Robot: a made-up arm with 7 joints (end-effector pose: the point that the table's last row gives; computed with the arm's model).
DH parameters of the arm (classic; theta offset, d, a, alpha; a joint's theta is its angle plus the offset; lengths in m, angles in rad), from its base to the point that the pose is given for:
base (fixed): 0 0 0 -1.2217
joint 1: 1.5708 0 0 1.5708
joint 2: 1.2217 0 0 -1.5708
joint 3: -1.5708 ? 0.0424 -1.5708
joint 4: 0 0 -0.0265 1.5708
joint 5: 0 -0.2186 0 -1.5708
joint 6: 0 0 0 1.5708
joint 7: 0 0 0 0
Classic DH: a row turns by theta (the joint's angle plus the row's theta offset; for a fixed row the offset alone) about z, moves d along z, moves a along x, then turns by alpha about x.
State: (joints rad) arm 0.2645 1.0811 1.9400 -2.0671 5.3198 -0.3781 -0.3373
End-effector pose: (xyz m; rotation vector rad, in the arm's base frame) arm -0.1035 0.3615 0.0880 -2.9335 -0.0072 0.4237
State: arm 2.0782 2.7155 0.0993 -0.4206 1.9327 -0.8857 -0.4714
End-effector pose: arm 0.3216 0.4825 -0.1448 1.0428 -0.7292 -1.4628
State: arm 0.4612 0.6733 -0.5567 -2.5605 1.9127 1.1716 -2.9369
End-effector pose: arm 0.0382 0.0699 -0.2674 0.4130 2.1728 1.9243
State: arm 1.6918 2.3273 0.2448 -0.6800 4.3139 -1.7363 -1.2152
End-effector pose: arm 0.2384 0.5355 -0.0016 2.4196 -0.4915 1.5356
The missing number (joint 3, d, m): -0.3775
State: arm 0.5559 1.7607 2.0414 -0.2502 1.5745 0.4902 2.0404
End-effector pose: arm -0.0442 0.5658 0.1950 1.9266 0.9591 -1.1677
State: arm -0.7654 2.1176 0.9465 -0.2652 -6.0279 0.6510 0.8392
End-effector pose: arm -0.0906 0.4838 0.3431 0.3208 -2.1648 1.8366
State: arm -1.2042 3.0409 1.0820 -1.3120 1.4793 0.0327 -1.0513
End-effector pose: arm -0.4329 -0.0963 0.2740 -1.6048 1.1882 0.2628
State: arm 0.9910 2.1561 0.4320 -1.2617 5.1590 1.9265 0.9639
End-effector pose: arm 0.2952 0.4303 0.0821 -2.8040 0.9694 0.2503
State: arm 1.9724 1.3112 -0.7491 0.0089 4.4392 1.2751 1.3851
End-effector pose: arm -0.3248 0.4109 0.2845 0.1006 1.2388 -2.4869
